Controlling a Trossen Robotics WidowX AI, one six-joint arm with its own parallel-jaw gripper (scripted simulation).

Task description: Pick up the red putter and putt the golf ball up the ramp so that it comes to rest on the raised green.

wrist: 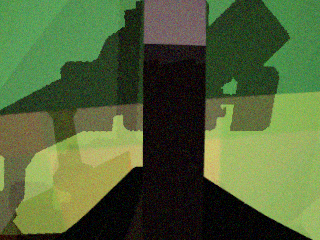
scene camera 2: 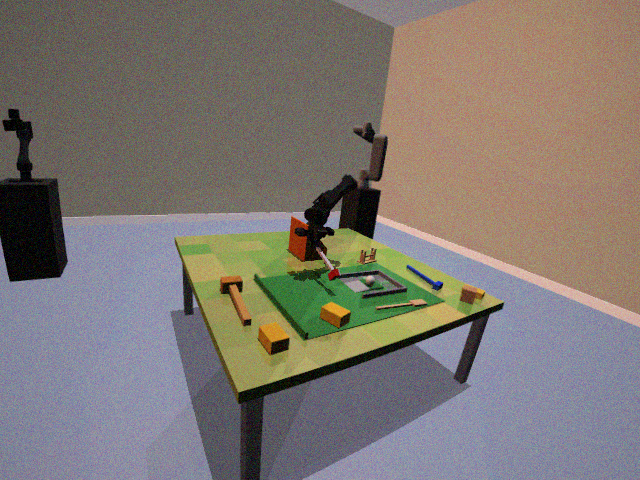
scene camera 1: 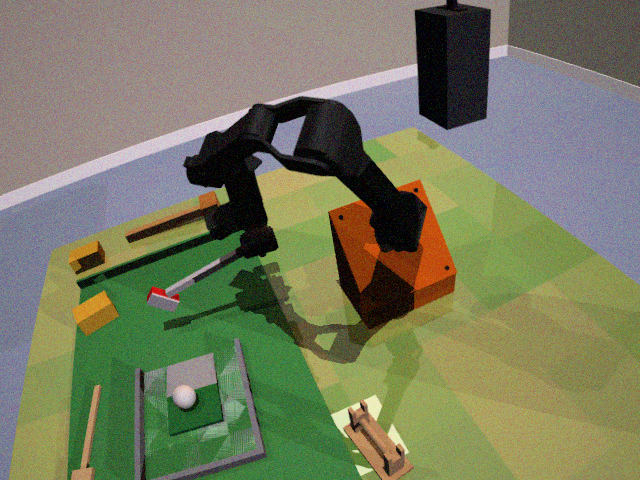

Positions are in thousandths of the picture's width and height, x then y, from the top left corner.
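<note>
My gripper (scene camera 1: 410,530) carries a red putter; a wooden mallet (scene camera 1: 326,422) is present as well. The wrist view also shows my gripper (wrist: 502,740), while in the wrist view the wooden mallet is out of frame.
</note>
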